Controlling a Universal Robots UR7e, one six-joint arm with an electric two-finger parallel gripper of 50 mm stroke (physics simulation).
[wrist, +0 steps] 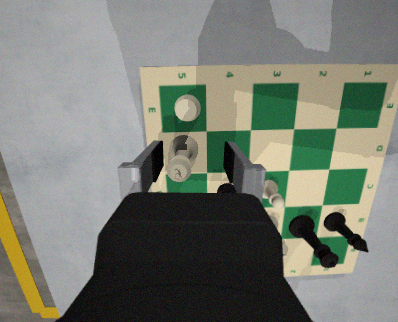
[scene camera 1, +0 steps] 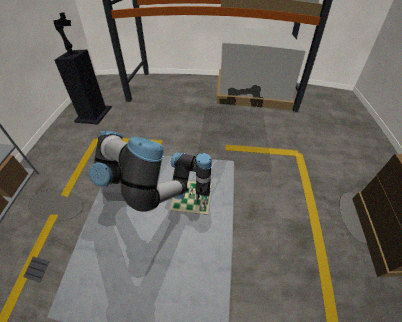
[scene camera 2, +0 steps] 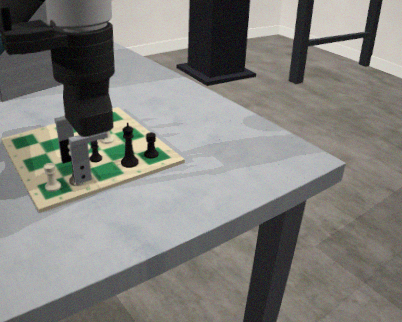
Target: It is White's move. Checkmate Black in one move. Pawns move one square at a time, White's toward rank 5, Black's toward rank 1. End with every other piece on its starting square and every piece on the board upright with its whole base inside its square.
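Pixels of known places: gripper, fingertip midpoint: [wrist: 193, 153] [scene camera 1: 202, 202] [scene camera 2: 76, 170]; arm's base, link origin: [scene camera 1: 116, 170].
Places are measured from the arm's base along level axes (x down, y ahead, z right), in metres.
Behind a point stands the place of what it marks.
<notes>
My gripper [scene camera 2: 74, 168] @(x 0.172, y 0.492, z 0.002 m) [wrist: 193, 153] @(x 0.172, y 0.492, z 0.002 m) is open and empty, low over the board [scene camera 1: 190, 213] [scene camera 2: 115, 181] @(x 0.184, y 0.527, z -0.041 m) [wrist: 149, 90] @(x 0.184, y 0.530, z 0.051 m). A tall white piece [scene camera 2: 74, 182] @(x 0.179, y 0.509, z 0.010 m) [wrist: 180, 167] @(x 0.127, y 0.500, z 0.006 m) stands upright on D5, its upper part between the fingers in the wrist view; in scene camera 2 a finger hides most of it. A short white piece [scene camera 2: 50, 178] @(x 0.167, y 0.504, z 0.040 m) [wrist: 187, 108] @(x 0.151, y 0.497, z 0.039 m) stands on E5. A small black piece [scene camera 2: 95, 151] @(x 0.169, y 0.463, z -0.037 m) [wrist: 226, 189] @(x 0.177, y 0.461, z -0.031 m) is on C4, partly hidden by the gripper in the wrist view. A small white piece [wrist: 271, 192] @(x 0.168, y 0.423, z -0.029 m) stands on C3.
A tall black piece [scene camera 2: 129, 150] @(x 0.160, y 0.498, z -0.075 m) stands on B5 and a black rook [scene camera 2: 151, 146] @(x 0.167, y 0.492, z -0.112 m) on A5. Black pieces stand on B2 [wrist: 302, 226] @(x 0.174, y 0.384, z -0.067 m) and B1 [wrist: 334, 221] @(x 0.177, y 0.351, z -0.062 m). A white piece [scene camera 2: 107, 138] @(x 0.177, y 0.421, z -0.070 m) is partly hidden behind the gripper. The board lies on the grey table [scene camera 2: 210, 200] @(x 0.190, y 0.616, z -0.134 m).
</notes>
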